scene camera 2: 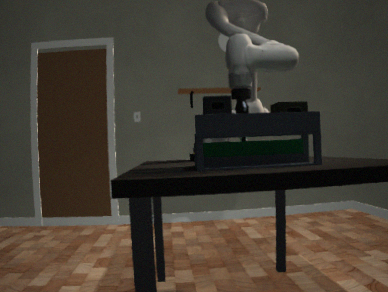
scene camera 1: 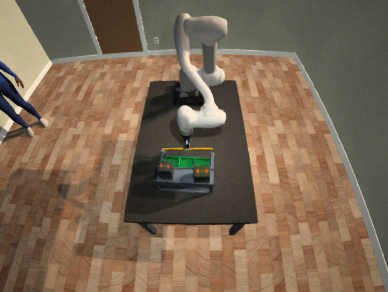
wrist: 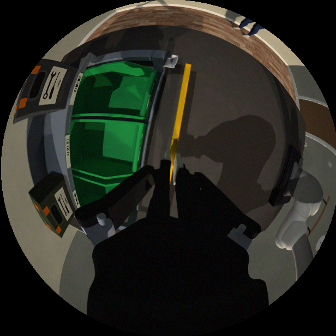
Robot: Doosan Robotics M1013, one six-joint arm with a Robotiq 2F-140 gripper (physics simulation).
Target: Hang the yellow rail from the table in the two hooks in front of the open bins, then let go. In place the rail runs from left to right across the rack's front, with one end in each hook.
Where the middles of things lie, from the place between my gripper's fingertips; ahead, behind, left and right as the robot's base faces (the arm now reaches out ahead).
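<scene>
My hand is 10 cm below the olive box (wrist: pixel 50 197) and 25 cm short of it, and I find that the hand is also 11 cm to the right of the box.
</scene>
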